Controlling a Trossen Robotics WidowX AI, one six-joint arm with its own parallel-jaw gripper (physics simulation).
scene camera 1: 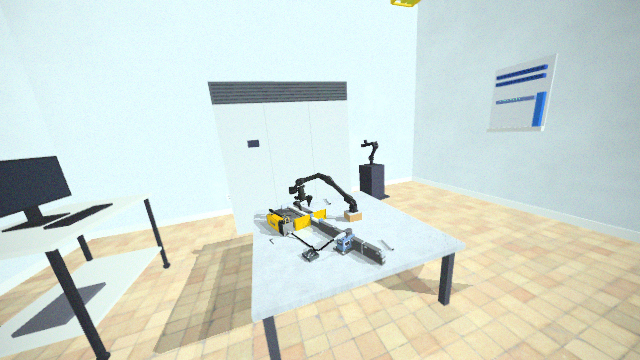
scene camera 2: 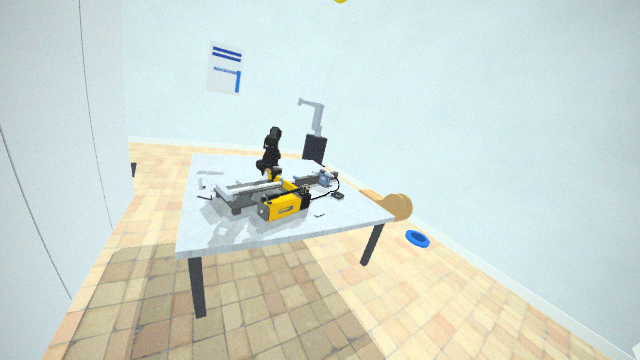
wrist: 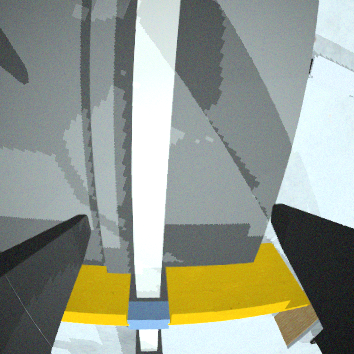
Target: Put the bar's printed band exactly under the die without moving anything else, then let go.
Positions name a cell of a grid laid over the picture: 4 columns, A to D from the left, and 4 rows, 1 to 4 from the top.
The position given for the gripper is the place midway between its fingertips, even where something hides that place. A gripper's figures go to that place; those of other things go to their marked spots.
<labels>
The gripper (wrist: C3) is 0.10 m from the lens. A long white bar (wrist: B1) is 0.11 m from the lens. A yellow and grey machine (wrist: C1): 0.14 m from the lens.
</labels>
